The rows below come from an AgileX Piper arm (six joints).
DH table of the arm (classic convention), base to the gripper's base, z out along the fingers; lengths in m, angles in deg. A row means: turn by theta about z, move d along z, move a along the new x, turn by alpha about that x. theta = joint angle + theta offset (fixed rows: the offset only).
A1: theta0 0, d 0.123, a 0, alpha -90
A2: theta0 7.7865, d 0, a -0.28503, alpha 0
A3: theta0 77.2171, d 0, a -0.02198, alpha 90
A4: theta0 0, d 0.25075, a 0, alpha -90
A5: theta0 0, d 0, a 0, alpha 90
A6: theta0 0, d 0.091, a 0, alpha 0
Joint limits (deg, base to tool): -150..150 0..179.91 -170..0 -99.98..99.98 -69.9..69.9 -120..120
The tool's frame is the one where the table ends.
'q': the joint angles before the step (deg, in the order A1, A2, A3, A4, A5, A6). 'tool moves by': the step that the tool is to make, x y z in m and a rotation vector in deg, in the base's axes. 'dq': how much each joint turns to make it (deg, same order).
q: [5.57 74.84 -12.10 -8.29 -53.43 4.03]
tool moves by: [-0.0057 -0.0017 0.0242 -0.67 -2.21 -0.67]
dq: [0.00 -7.73 -1.95 0.01 7.62 -0.01]
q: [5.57 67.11 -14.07 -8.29 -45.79 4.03]
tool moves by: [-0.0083 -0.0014 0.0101 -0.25 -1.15 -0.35]
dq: [-0.01 -4.54 -0.01 -0.01 3.46 0.00]
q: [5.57 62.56 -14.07 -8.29 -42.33 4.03]
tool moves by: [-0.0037 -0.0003 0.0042 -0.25 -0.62 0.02]
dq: [0.02 -1.89 -0.01 -0.21 1.33 -0.03]
